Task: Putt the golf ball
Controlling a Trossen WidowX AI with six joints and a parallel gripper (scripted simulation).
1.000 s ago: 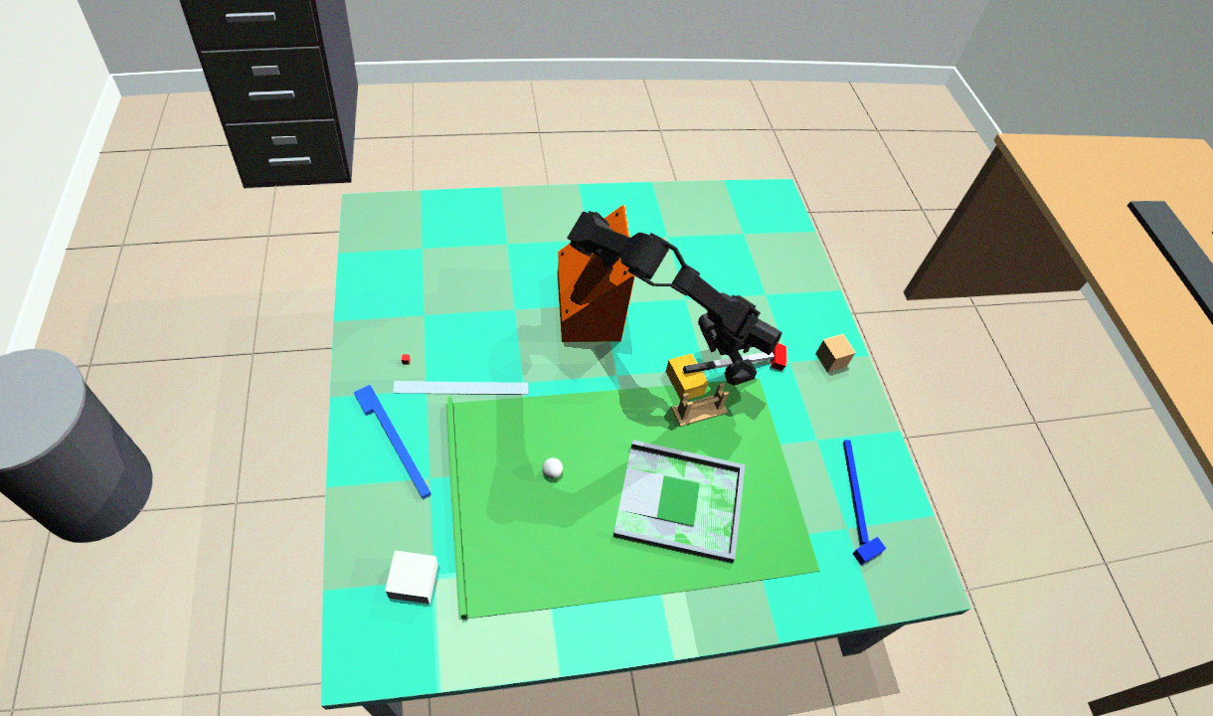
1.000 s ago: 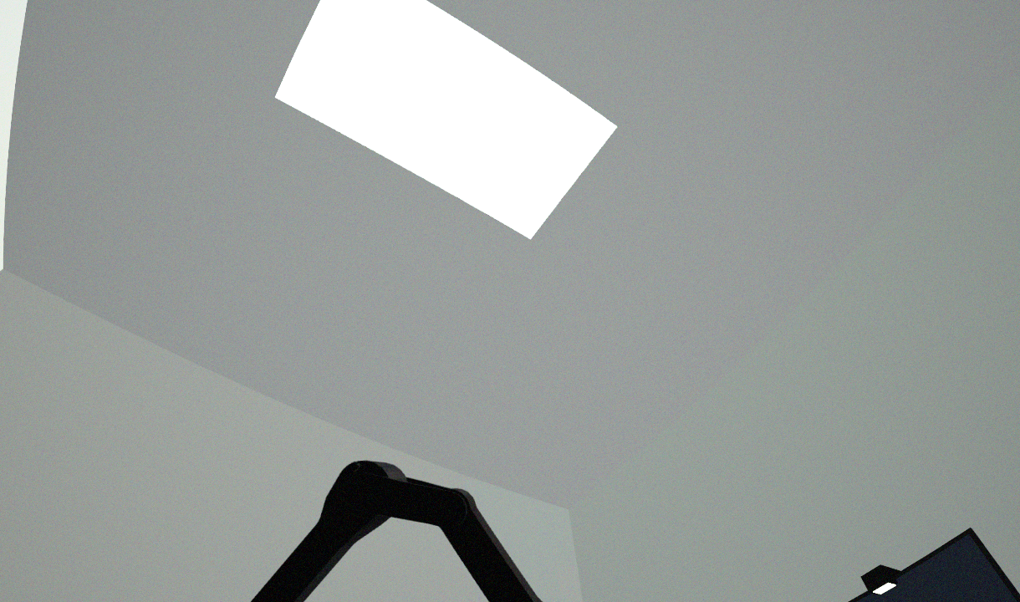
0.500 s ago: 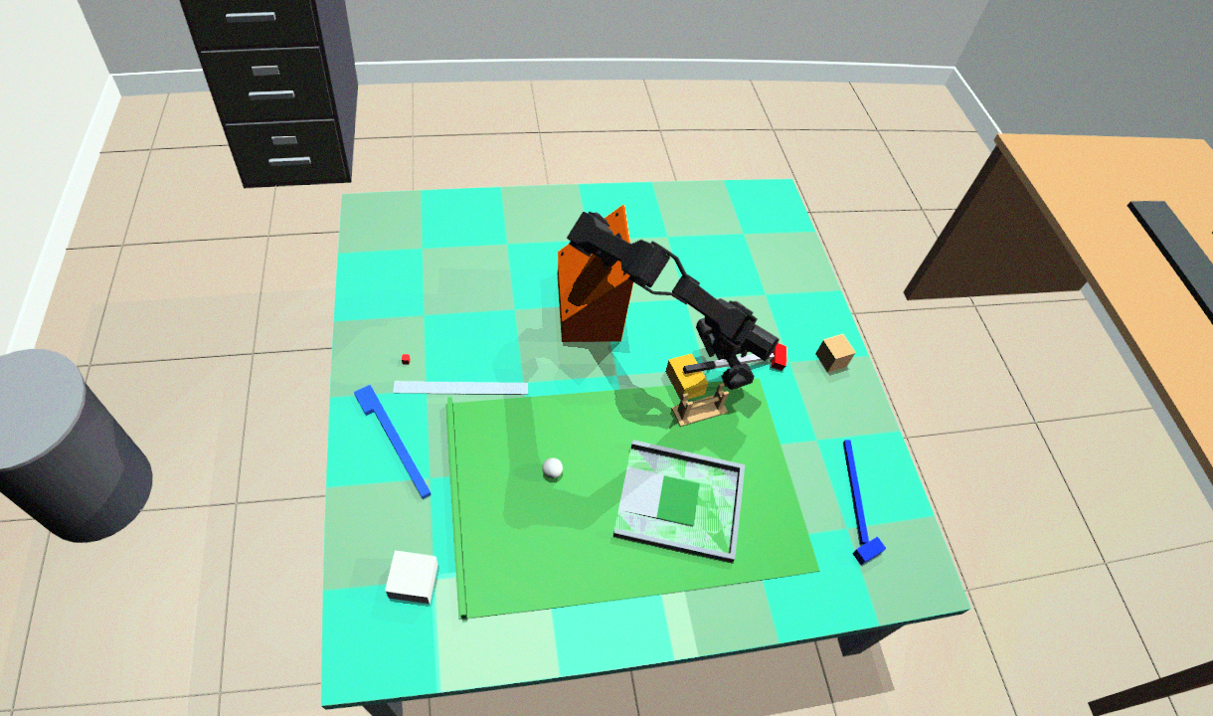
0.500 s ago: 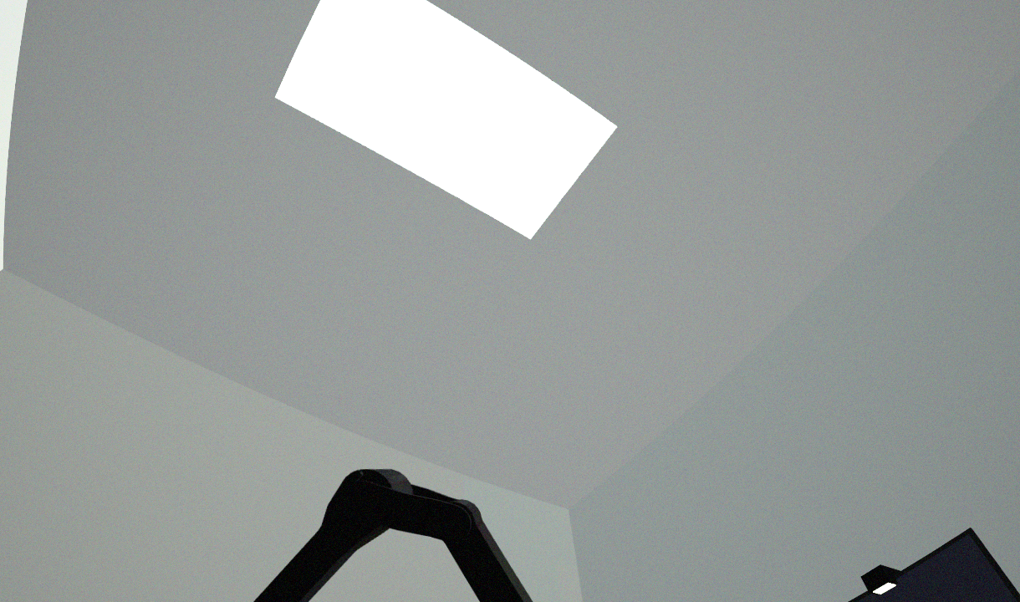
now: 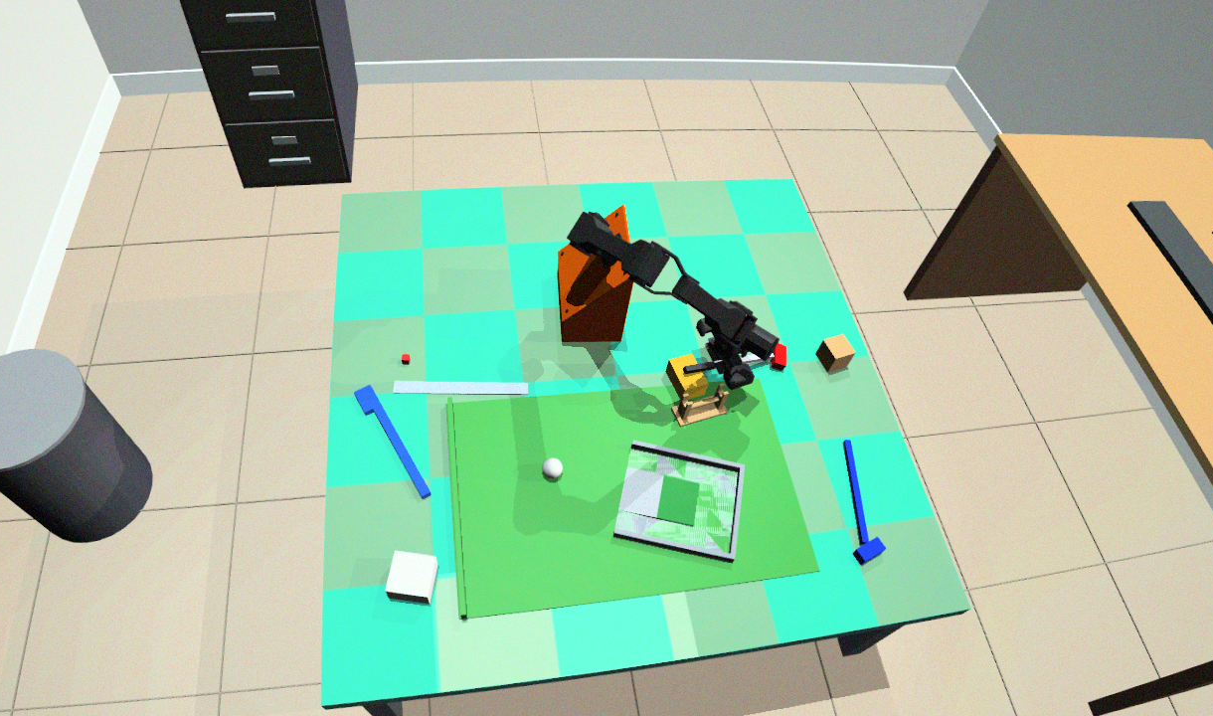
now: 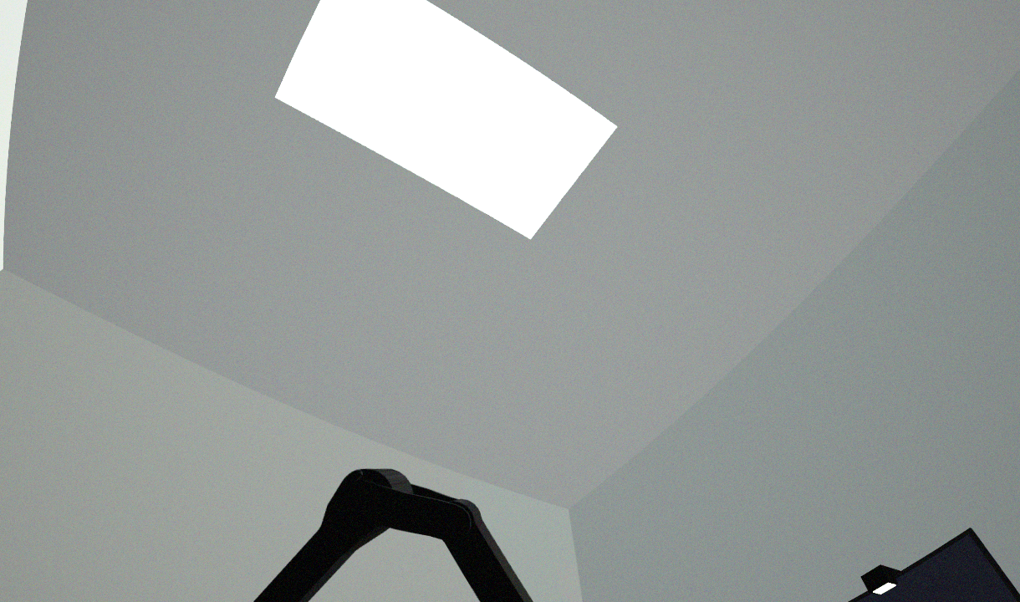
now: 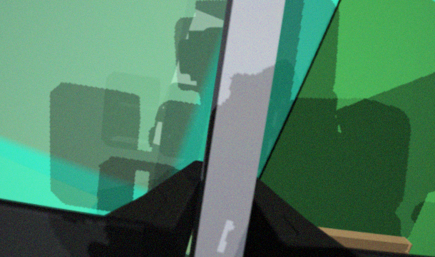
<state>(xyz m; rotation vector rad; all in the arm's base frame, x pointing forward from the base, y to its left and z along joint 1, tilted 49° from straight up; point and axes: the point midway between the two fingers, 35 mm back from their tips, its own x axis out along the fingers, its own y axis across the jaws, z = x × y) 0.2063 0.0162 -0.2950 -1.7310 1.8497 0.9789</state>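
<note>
The red putter lies 10 mm behind my gripper tip, 50 mm to the left of it and 20 mm above it. From my gripper tip the other things lie so: yellow block (10 mm ahead, 90 mm to the right, 10 mm above); then tan cube (300 mm to the left, 10 mm above); then wooden stand (90 mm ahead, 70 mm to the right, 20 mm above).
</note>
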